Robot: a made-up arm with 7 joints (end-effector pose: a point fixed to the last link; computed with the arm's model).
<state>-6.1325 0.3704 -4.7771 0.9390 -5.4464 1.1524 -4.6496</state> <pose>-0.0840 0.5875 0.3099 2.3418 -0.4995 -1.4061</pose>
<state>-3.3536 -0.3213 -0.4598 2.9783 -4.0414 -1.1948 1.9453</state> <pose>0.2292 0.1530 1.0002 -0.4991 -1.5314 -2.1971</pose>
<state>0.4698 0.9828 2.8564 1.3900 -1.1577 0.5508 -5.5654</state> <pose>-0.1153 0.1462 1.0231 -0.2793 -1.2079 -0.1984</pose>
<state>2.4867 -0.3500 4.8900 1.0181 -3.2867 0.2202 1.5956</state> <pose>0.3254 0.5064 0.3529 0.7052 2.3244 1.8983</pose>
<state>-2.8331 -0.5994 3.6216 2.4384 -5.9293 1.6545 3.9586</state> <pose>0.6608 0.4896 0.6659 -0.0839 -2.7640 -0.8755</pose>
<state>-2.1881 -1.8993 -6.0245 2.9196 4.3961 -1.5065 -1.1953</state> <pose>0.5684 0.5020 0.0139 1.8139 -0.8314 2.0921</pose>
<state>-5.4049 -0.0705 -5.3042 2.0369 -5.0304 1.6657 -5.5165</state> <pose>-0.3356 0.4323 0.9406 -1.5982 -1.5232 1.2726</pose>
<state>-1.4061 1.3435 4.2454 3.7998 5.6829 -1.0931 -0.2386</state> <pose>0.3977 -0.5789 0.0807 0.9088 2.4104 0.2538</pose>
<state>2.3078 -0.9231 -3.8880 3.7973 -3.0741 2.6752 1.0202</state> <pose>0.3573 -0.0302 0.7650 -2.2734 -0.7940 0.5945</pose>
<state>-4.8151 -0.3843 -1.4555 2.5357 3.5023 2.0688 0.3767</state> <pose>0.0712 -0.4282 1.0999 0.4119 -1.6066 0.1153</pose>
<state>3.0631 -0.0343 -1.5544 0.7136 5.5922 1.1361 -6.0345</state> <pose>0.0871 0.4935 0.1895 1.6497 1.8794 0.1916</pose>
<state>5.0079 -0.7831 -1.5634 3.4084 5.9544 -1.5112 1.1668</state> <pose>0.1246 0.5026 0.7309 0.3086 1.4555 0.2201</pose>
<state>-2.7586 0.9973 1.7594 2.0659 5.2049 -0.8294 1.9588</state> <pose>-0.3860 -0.5242 0.8578 0.1239 0.4449 -2.6599</pose>
